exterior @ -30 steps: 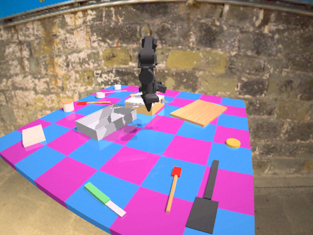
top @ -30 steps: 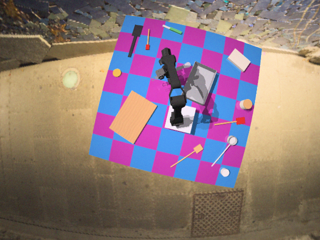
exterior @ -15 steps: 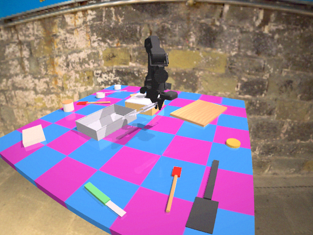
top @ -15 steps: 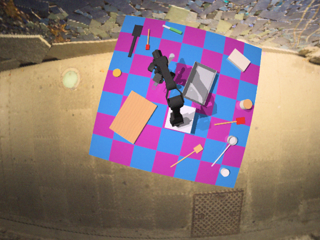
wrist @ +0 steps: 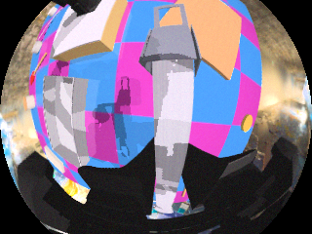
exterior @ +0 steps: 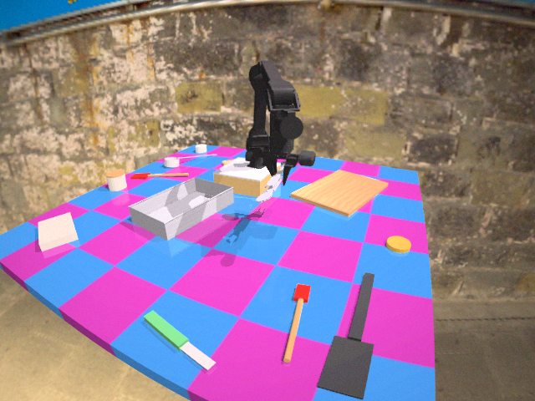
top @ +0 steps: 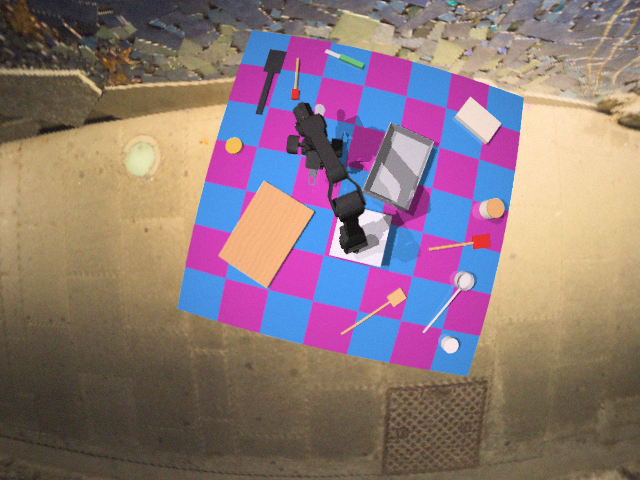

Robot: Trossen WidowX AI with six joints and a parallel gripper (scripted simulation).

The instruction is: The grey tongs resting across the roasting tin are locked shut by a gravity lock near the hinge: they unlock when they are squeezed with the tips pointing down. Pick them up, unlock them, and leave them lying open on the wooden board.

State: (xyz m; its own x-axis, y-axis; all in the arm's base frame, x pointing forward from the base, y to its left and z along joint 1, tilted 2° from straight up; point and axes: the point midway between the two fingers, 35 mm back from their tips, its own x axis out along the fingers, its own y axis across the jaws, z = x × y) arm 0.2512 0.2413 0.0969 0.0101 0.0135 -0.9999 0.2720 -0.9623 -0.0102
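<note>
The wooden board is 34 cm behind my gripper tip, 9 cm to the left of it and 12 cm below it. Also, from my gripper tip: black spatula (30 cm ahead, 33 cm to the left, 12 cm below); yellow disc (5 cm behind, 35 cm to the left, 12 cm below); grey roasting tin (10 cm ahead, 31 cm to the right, 10 cm below).
</note>
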